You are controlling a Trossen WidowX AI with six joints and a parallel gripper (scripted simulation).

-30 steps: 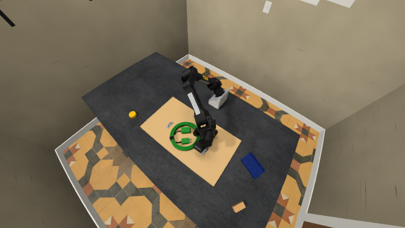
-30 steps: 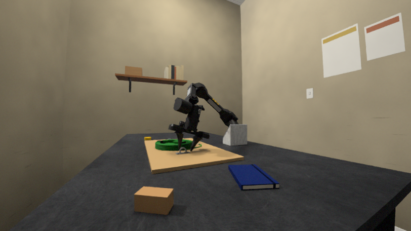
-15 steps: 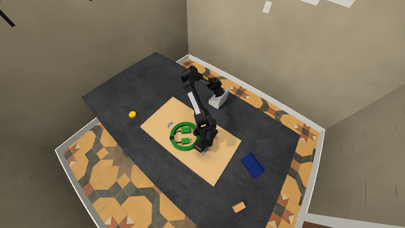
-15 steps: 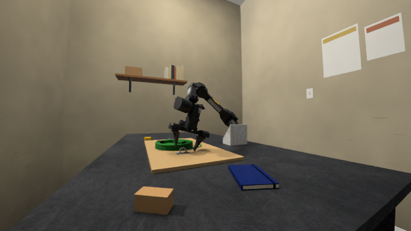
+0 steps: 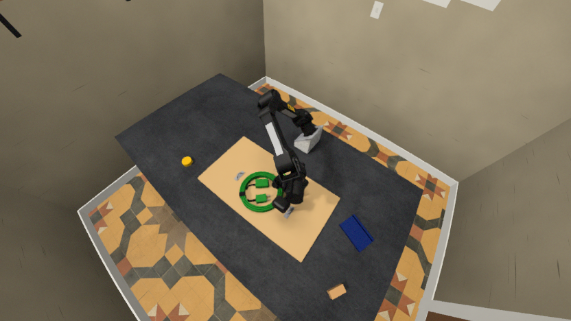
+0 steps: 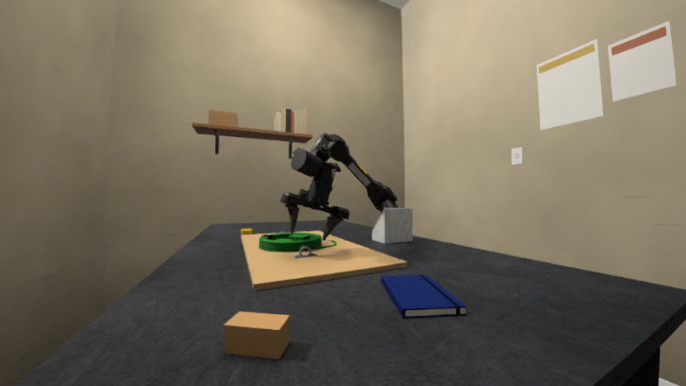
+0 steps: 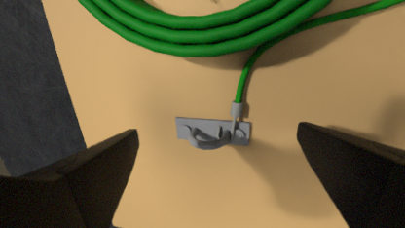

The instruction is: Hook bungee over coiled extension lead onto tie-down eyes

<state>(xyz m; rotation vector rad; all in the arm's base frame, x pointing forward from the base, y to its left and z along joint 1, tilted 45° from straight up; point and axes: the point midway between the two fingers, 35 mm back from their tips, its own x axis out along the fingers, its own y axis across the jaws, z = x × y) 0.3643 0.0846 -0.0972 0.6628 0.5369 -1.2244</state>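
Right now my hand is 140 mm to the left of the extension lead, 60 mm above it and 30 mm short of it. The rest, counted from my hand: tan block: 360 mm to the left, 160 mm ahead, 80 mm below; yellow puck: 560 mm to the right, 150 mm ahead, 80 mm below.
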